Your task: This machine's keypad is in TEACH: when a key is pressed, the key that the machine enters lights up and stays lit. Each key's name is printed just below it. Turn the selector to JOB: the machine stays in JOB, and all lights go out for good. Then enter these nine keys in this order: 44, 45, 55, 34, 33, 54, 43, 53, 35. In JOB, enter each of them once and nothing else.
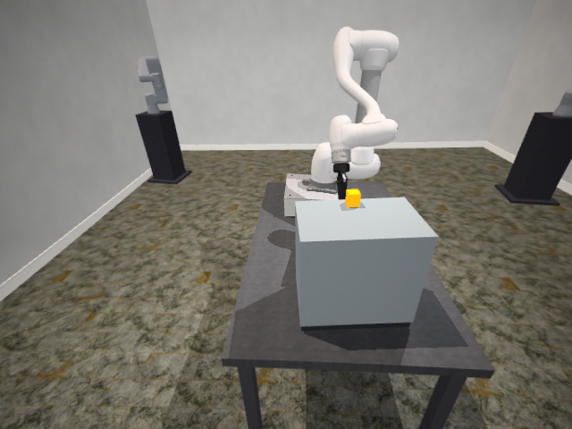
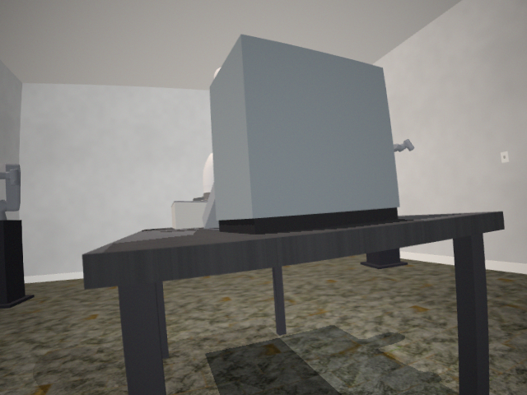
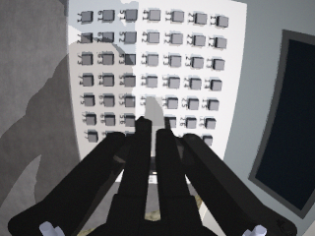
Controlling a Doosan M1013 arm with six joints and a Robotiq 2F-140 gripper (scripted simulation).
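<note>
The key lies 4 cm ahead of my hand, 1 cm to the left of it and 14 cm below it. Round my hand: black selector knob (11 cm ahead, 14 cm to the right, 11 cm below); white keypad panel (10 cm ahead, 2 cm to the right, 16 cm below).
</note>
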